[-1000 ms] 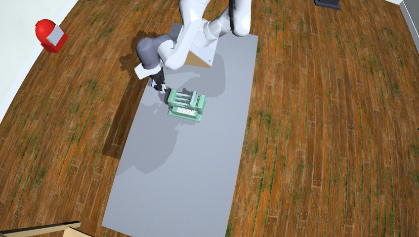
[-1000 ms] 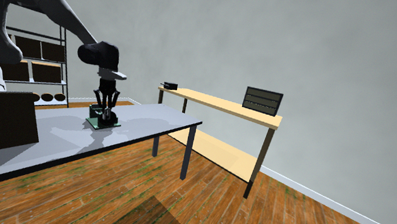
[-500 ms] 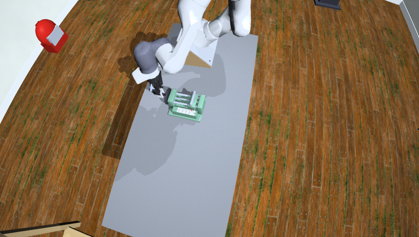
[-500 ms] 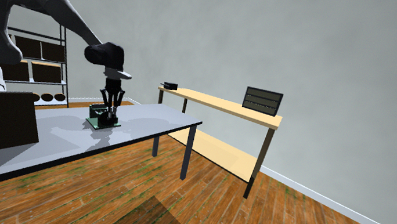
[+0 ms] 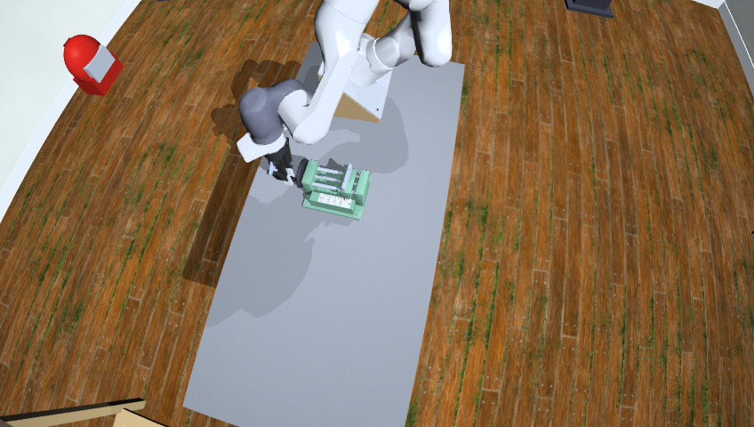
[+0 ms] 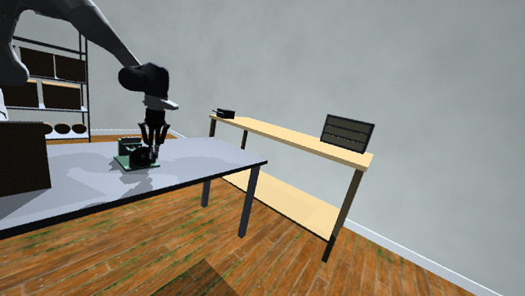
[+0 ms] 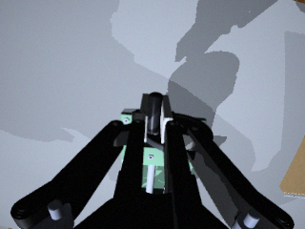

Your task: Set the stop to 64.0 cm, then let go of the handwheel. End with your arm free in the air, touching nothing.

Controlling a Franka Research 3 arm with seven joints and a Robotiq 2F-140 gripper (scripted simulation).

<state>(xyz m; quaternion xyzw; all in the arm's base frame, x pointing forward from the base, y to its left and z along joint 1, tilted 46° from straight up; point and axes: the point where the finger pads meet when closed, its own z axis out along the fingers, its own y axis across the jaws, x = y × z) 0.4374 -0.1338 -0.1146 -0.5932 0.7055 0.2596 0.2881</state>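
My gripper is now 20 mm to the right of the dark handwheel, 20 mm above it and 10 mm past it. From my hand the other things lie so: stop carriage 190 mm to the left, 20 mm below, 10 mm ahead.
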